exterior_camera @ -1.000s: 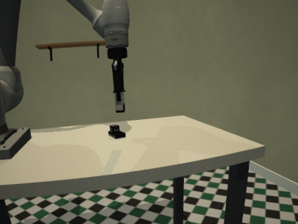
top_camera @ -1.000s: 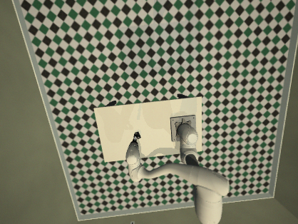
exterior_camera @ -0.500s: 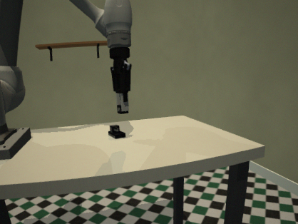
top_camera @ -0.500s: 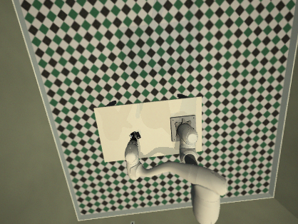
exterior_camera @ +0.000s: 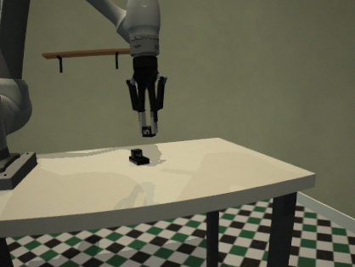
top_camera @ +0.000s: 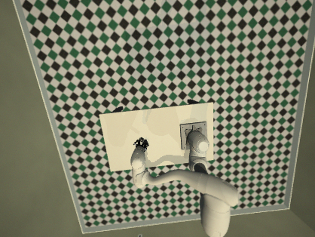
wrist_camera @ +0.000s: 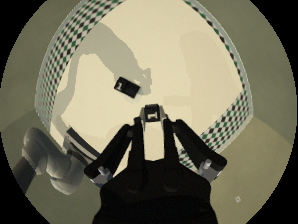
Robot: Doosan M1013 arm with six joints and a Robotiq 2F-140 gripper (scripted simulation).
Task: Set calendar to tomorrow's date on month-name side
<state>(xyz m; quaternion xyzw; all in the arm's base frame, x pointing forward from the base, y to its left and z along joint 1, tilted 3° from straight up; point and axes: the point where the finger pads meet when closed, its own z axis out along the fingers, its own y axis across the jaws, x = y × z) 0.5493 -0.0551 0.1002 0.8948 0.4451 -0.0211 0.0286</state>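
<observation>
Now: the calendar tray 14 cm below my hand, 9 cm to the left of it and 3 cm behind it. From my hand the other things lie so: black calendar cube (3 cm below).
</observation>
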